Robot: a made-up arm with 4 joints. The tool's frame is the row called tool. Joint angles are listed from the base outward. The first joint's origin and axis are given. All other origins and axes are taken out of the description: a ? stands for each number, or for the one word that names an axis. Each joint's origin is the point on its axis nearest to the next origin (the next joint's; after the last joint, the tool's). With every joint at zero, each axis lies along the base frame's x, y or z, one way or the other. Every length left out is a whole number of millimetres.
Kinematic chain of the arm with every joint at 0, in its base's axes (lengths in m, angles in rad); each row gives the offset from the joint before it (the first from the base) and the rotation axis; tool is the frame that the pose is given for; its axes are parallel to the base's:
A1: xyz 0 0 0.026 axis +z
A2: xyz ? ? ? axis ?
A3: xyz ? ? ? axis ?
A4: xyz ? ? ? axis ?
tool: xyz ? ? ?
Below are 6 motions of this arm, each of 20 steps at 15 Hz.
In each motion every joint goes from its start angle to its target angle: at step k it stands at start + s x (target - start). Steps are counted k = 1, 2, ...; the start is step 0. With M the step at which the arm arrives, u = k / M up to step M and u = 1 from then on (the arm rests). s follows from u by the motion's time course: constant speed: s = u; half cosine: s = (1 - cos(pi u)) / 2; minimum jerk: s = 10 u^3 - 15 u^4 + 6 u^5.
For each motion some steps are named. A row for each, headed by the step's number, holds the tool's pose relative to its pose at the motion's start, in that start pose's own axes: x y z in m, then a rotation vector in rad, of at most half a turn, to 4 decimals.
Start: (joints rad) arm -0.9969 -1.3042 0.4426 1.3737
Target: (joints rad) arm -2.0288 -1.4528 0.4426 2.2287
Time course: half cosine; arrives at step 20
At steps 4, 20:
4: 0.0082 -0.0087 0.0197 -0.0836 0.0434 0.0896
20: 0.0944 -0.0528 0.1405 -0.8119 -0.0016 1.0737

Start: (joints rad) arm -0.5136 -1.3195 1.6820 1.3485
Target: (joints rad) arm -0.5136 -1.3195 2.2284 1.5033
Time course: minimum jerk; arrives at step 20
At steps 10, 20:
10: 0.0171 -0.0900 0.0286 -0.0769 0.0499 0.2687
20: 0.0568 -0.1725 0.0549 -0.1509 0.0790 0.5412

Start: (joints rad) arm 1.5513 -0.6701 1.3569 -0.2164
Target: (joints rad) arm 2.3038 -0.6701 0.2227 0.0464
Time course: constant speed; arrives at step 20
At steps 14, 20:
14: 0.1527 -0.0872 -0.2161 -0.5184 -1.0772 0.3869
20: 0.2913 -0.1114 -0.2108 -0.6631 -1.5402 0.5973

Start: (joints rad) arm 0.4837 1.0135 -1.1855 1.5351
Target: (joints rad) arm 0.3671 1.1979 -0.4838 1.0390
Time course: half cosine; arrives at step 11
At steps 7, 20:
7: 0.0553 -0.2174 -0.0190 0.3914 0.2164 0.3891
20: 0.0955 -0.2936 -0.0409 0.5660 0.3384 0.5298

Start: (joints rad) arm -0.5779 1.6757 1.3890 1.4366
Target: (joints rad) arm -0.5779 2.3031 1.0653 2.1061
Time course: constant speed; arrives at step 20
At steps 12, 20:
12: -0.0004 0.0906 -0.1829 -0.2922 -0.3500 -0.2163
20: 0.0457 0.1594 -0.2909 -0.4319 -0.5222 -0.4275

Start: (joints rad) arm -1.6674 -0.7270 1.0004 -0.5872
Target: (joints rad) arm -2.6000 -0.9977 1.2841 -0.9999
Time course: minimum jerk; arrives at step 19
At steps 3, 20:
3: -0.0023 0.0062 -0.0001 0.0261 0.0127 -0.0308
20: 0.0619 0.1933 0.0758 0.8277 0.3475 -1.0693

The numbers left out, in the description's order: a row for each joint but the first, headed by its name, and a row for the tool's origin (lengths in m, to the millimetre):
A2: xyz 0.159 -0.214 0, axis +x
A3: xyz 0 0.012 0.182, axis +y
A4: xyz -0.376 0 -0.089, axis -x
tool: xyz 0 -0.086 0.107

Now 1 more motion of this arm.
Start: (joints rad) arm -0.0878 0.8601 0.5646 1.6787
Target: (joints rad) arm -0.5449 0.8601 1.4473 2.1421
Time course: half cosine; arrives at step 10
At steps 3, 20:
3: -0.0273 -0.0273 0.0132 -0.0579 0.0310 0.1167
20: -0.1065 -0.1109 0.0335 -0.1980 -0.0249 0.5524

